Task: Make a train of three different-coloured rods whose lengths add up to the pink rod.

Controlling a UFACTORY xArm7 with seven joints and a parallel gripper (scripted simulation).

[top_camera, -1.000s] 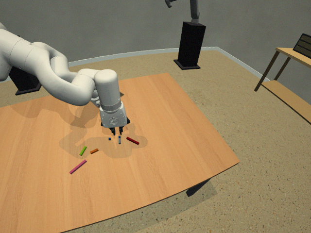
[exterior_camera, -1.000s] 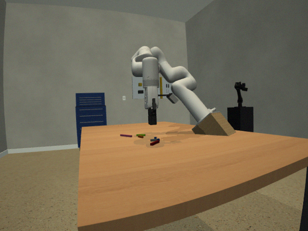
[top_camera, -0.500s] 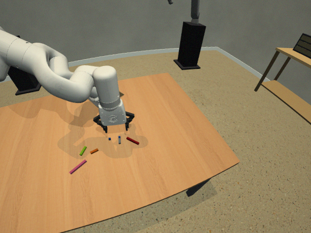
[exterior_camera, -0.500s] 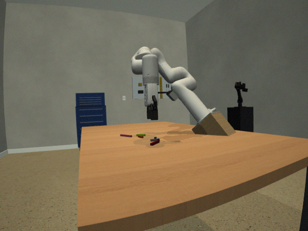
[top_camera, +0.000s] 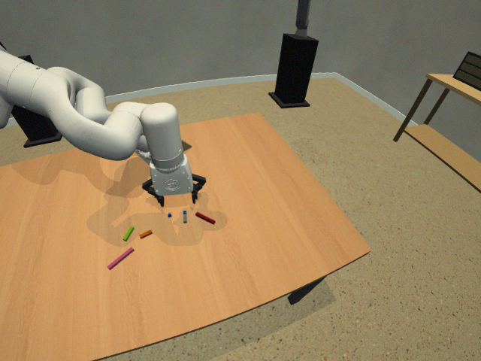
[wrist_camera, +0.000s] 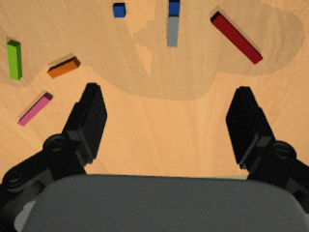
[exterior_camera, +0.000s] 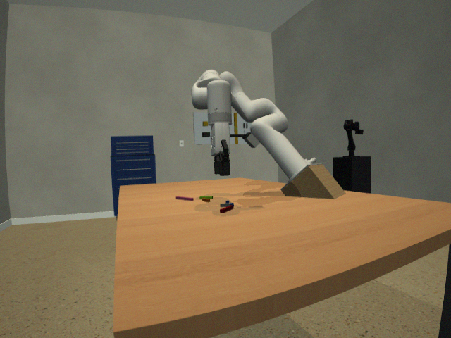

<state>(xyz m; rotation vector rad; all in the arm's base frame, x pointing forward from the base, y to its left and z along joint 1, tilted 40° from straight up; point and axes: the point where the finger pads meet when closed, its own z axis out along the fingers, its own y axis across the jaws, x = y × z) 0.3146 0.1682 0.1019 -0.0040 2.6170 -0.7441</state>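
The lime rod lies 18 cm to the right of my hand, 11 cm below it and 1 cm ahead of it. From my hand the other things lie so: orange rod (12 cm to the right, 11 cm below, 3 cm ahead); grey rod (11 cm below, 1 cm to the left); red rod (11 cm below, 7 cm to the left, 1 cm ahead).
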